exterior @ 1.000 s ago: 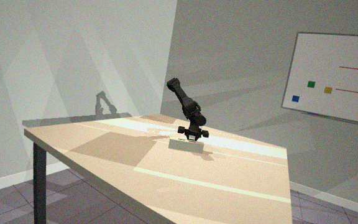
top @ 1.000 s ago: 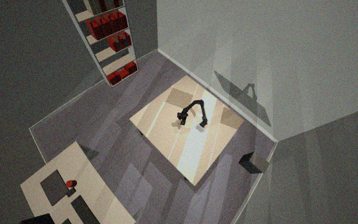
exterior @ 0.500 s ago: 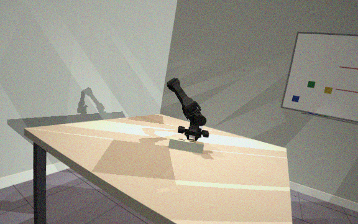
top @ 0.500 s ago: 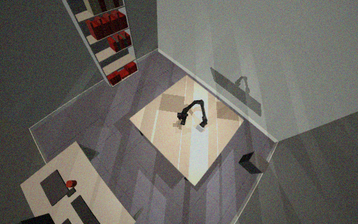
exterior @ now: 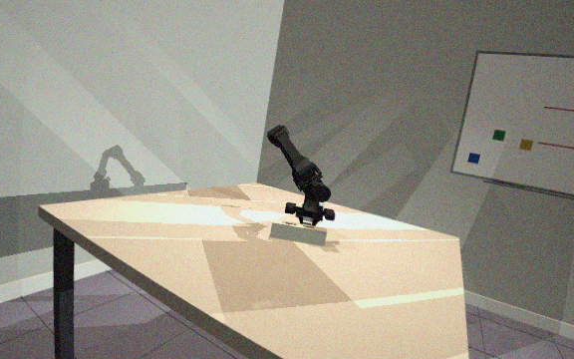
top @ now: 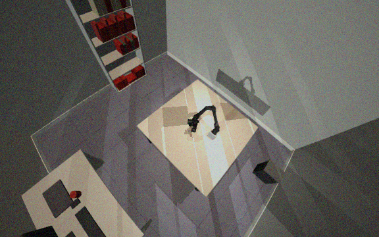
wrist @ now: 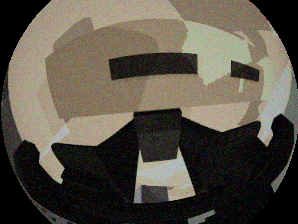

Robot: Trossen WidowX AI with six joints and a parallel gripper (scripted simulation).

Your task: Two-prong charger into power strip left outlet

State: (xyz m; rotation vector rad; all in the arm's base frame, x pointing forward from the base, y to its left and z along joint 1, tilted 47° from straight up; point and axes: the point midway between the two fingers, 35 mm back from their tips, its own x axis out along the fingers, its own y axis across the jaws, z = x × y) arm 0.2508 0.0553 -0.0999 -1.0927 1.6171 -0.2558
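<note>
The dark two-prong charger is 10 mm to the left of my gripper tip, 10 mm ahead of it and 10 mm above it.
</note>
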